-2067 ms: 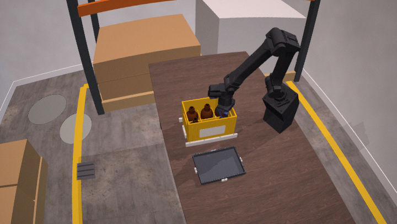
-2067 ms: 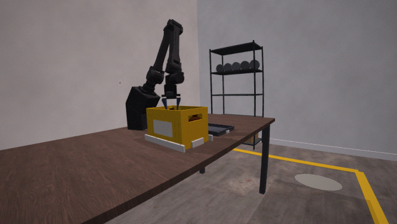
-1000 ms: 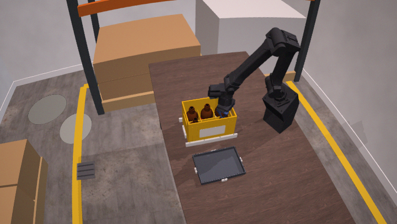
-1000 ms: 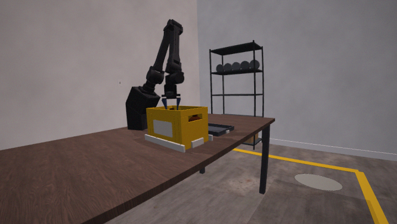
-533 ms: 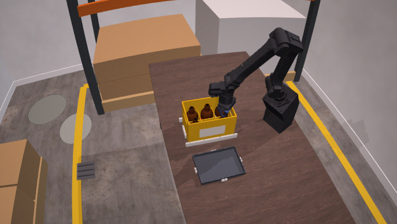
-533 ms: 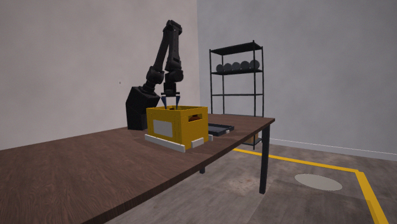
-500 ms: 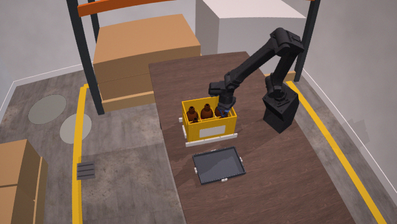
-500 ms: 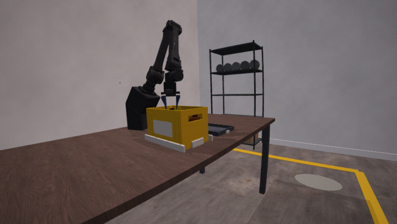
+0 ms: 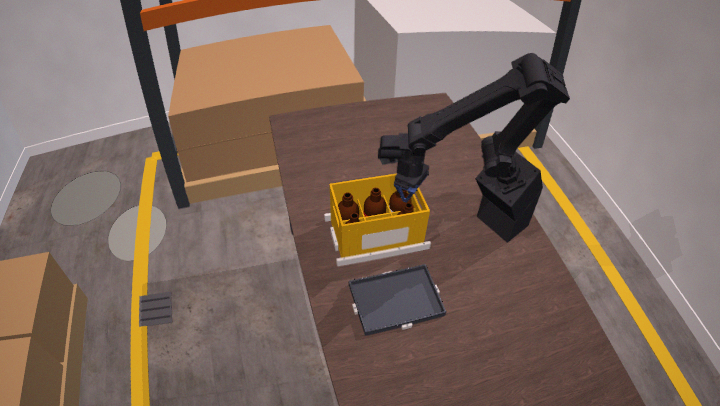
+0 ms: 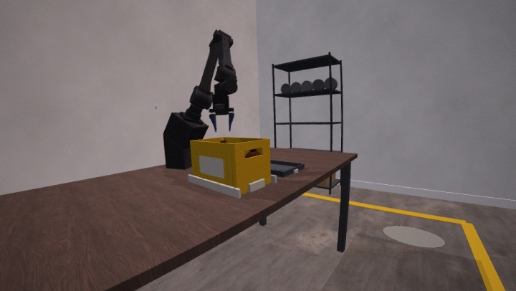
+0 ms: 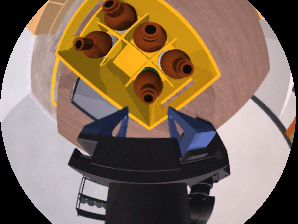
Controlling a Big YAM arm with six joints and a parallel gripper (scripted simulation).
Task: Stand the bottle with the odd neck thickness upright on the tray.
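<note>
Right now the glass bottle is 17 cm ahead of my hand, 3 cm to the left of it and 12 cm below it. From my hand the other things lie so: dark tray (6 cm ahead, 24 cm to the left, 20 cm below); yellow crate (9 cm ahead, 3 cm to the right, 13 cm below).
</note>
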